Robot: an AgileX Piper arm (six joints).
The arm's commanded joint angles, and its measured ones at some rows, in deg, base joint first. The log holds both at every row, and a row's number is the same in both.
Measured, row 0:
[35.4 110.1 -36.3 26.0 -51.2 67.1]
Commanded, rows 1 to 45:
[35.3 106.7 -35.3 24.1 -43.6 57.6]
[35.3 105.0 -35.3 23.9 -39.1 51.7]
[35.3 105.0 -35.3 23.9 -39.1 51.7]
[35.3 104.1 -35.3 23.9 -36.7 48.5]
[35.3 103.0 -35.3 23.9 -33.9 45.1]
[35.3 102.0 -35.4 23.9 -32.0 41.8]
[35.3 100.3 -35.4 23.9 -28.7 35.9]
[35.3 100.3 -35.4 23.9 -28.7 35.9]
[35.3 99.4 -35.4 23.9 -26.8 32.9]
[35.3 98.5 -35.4 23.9 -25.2 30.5]
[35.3 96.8 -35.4 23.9 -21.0 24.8]
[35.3 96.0 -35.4 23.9 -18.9 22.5]
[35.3 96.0 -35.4 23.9 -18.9 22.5]
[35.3 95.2 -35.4 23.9 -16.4 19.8]
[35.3 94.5 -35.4 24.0 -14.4 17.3]
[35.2 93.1 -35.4 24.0 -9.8 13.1]
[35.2 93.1 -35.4 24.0 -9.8 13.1]
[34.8 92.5 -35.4 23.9 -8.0 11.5]
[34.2 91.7 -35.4 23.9 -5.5 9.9]
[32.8 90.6 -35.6 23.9 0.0 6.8]
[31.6 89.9 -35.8 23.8 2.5 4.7]
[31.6 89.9 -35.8 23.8 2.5 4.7]
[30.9 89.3 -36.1 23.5 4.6 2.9]
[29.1 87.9 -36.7 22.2 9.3 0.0]
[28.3 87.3 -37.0 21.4 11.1 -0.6]
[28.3 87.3 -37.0 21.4 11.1 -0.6]
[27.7 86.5 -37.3 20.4 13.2 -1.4]
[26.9 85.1 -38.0 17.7 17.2 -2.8]
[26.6 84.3 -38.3 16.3 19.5 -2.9]
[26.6 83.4 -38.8 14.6 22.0 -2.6]
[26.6 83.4 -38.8 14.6 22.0 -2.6]
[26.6 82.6 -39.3 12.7 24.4 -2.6]
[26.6 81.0 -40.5 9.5 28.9 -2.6]
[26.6 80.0 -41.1 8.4 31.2 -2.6]
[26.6 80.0 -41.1 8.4 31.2 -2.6]
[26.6 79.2 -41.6 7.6 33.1 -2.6]
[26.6 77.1 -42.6 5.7 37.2 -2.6]
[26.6 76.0 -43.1 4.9 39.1 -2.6]
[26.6 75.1 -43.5 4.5 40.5 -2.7]
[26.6 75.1 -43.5 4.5 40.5 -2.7]
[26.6 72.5 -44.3 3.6 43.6 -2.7]
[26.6 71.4 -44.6 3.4 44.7 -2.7]
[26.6 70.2 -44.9 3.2 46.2 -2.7]
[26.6 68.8 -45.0 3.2 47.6 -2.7]
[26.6 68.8 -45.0 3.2 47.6 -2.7]
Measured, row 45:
[27.0 72.1 -44.2 4.1 43.3 -1.9]
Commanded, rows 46 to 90:
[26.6 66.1 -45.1 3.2 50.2 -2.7]
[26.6 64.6 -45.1 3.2 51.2 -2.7]
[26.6 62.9 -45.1 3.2 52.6 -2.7]
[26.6 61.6 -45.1 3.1 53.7 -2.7]
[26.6 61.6 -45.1 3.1 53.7 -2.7]
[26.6 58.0 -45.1 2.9 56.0 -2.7]
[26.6 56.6 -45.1 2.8 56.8 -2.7]
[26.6 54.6 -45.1 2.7 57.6 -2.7]
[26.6 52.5 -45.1 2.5 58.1 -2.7]
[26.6 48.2 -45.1 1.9 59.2 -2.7]
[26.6 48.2 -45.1 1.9 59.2 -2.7]
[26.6 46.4 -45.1 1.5 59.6 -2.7]
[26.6 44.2 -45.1 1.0 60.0 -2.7]
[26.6 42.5 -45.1 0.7 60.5 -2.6]
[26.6 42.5 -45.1 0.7 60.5 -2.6]
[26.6 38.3 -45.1 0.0 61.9 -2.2]
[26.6 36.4 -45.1 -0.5 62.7 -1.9]
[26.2 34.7 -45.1 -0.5 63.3 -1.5]
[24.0 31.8 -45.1 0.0 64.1 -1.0]
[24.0 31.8 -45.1 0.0 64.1 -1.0]
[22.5 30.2 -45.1 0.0 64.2 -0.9]
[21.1 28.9 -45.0 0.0 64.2 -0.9]
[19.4 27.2 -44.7 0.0 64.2 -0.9]
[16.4 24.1 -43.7 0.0 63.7 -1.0]
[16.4 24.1 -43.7 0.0 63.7 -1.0]
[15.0 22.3 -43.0 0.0 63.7 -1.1]
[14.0 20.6 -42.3 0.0 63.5 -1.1]
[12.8 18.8 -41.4 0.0 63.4 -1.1]
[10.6 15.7 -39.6 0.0 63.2 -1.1]
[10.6 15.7 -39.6 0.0 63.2 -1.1]
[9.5 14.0 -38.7 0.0 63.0 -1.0]
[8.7 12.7 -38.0 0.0 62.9 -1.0]
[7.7 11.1 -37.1 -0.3 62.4 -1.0]
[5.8 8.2 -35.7 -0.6 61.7 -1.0]
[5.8 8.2 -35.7 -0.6 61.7 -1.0]
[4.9 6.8 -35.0 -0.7 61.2 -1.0]
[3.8 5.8 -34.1 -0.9 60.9 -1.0]
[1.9 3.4 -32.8 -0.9 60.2 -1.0]
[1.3 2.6 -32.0 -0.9 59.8 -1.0]
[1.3 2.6 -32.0 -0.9 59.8 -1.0]
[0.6 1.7 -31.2 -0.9 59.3 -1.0]
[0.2 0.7 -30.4 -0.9 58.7 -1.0]
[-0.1 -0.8 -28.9 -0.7 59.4 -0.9]
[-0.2 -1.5 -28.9 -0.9 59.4 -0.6]
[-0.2 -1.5 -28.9 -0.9 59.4 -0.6]
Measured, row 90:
[0.5 0.5 -29.7 -0.4 59.9 -1.3]
